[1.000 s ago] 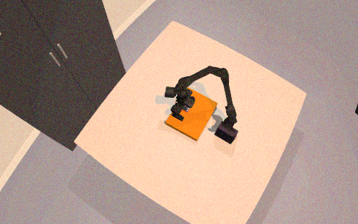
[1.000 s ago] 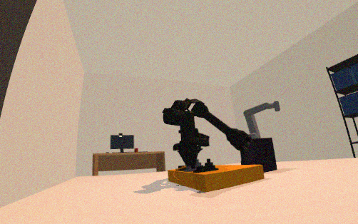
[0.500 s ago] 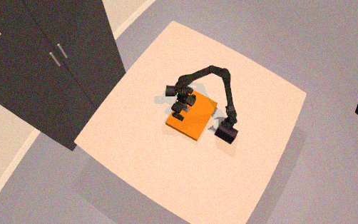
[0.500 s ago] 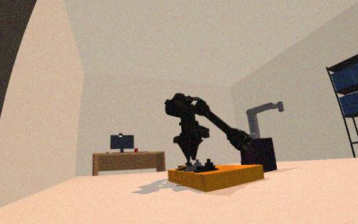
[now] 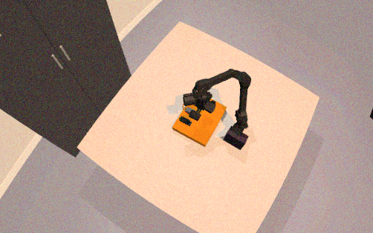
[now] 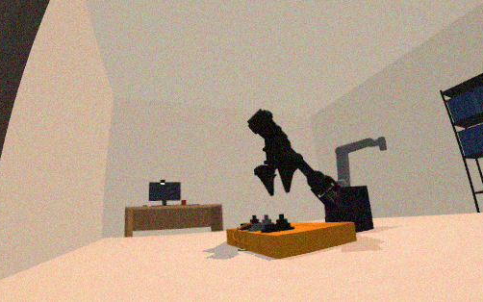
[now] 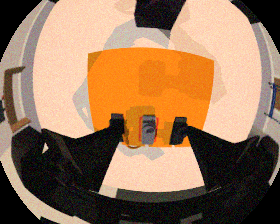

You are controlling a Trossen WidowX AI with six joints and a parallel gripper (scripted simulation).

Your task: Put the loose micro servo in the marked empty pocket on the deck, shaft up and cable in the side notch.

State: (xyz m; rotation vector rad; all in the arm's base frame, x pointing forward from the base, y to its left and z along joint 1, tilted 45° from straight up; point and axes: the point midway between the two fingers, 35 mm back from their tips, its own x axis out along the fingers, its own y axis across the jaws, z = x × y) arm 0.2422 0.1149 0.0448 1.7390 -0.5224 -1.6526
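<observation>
My gripper tip is 120 mm above the orange deck, 50 mm past it and 10 mm to the left of it.
</observation>
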